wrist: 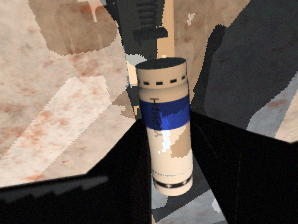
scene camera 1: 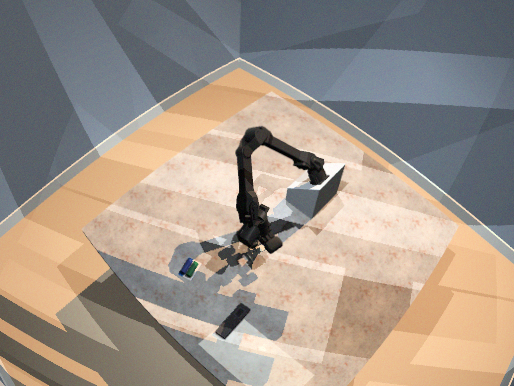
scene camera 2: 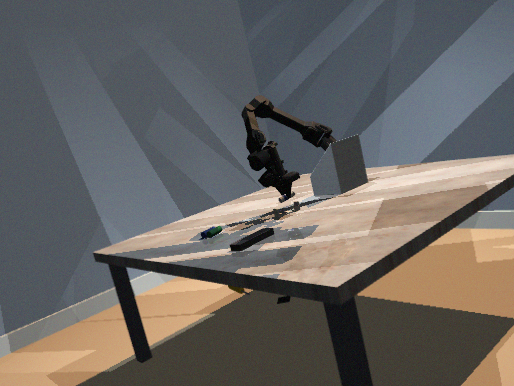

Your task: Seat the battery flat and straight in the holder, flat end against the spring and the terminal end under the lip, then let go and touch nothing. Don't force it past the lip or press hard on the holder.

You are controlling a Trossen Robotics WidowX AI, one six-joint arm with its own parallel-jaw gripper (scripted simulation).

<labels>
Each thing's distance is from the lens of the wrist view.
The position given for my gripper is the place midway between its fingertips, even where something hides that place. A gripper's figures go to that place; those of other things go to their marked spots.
my gripper (wrist: 164, 123): 11 cm
battery (wrist: 163, 89): 8 cm
</labels>
